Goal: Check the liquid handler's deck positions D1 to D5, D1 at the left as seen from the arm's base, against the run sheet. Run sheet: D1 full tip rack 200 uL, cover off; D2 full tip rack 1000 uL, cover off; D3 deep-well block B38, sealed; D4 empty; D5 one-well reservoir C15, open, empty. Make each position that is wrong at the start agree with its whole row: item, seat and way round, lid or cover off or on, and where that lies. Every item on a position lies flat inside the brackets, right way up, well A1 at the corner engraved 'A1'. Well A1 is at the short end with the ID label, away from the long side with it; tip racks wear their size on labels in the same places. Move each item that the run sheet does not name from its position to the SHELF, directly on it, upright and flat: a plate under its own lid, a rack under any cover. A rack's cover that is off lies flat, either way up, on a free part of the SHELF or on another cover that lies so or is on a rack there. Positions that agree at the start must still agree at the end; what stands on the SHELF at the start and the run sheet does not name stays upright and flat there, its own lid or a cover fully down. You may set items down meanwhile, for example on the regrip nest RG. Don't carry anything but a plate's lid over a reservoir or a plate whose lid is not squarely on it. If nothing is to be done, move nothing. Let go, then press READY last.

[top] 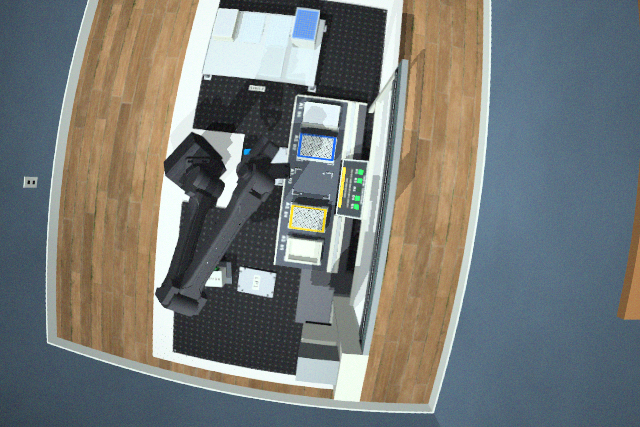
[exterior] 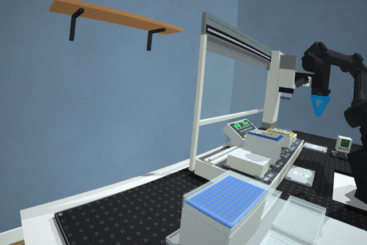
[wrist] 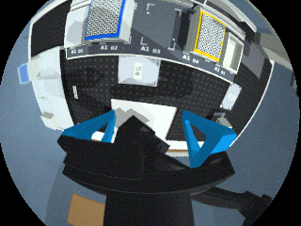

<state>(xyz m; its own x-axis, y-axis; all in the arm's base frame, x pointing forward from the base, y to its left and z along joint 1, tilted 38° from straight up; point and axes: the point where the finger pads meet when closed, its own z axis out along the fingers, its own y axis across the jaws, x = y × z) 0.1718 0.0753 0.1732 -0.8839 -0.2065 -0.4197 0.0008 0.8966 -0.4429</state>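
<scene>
The white deep-well block is 210 mm to the left of my hand, 200 mm ahead of it and 180 mm below it. Round my hand: regrip nest 250 mm below, 40 mm to the left, 10 mm ahead; blue-rimmed tip rack 170 mm ahead, 130 mm below, 80 mm to the left; yellow-rimmed tip rack 160 mm to the right, 150 mm below, 140 mm ahead.
</scene>
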